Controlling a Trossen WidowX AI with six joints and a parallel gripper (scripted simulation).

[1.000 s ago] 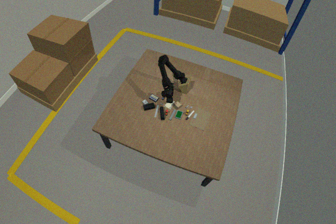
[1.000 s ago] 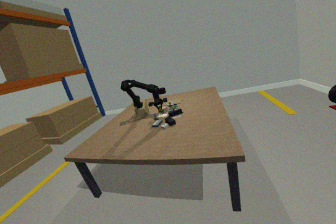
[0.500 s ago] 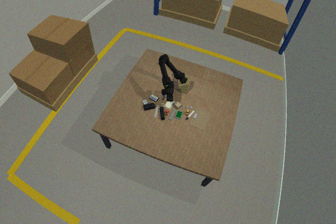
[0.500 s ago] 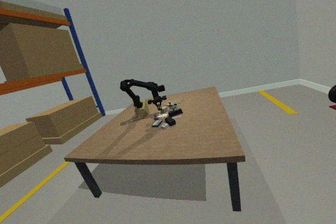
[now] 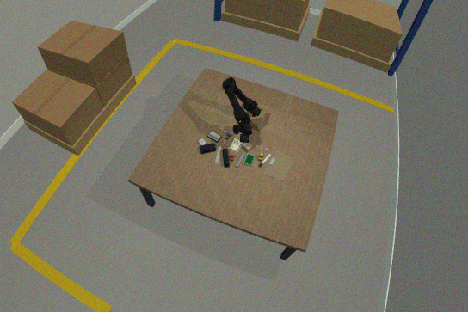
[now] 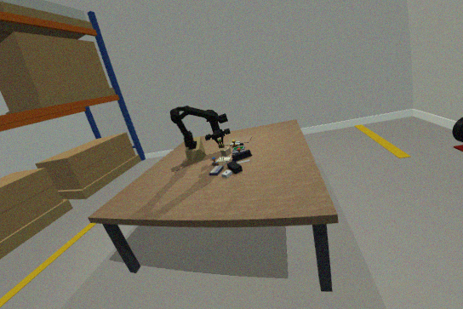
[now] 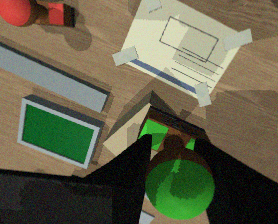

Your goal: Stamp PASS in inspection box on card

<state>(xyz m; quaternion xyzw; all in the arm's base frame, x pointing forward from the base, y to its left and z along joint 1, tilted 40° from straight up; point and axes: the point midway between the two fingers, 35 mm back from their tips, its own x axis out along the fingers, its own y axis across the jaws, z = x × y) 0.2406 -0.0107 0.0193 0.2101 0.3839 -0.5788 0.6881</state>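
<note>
Now: the tan block 8 cm below my gripper tip, 4 cm to the left of it and 1 cm ahead of it. The rest, counted from my gripper tip: green stamp (right at my gripper tip); white card (10 cm below, 5 cm to the right, 1 cm ahead); grey bar (13 cm ahead, 9 cm below, 2 cm to the left).
</note>
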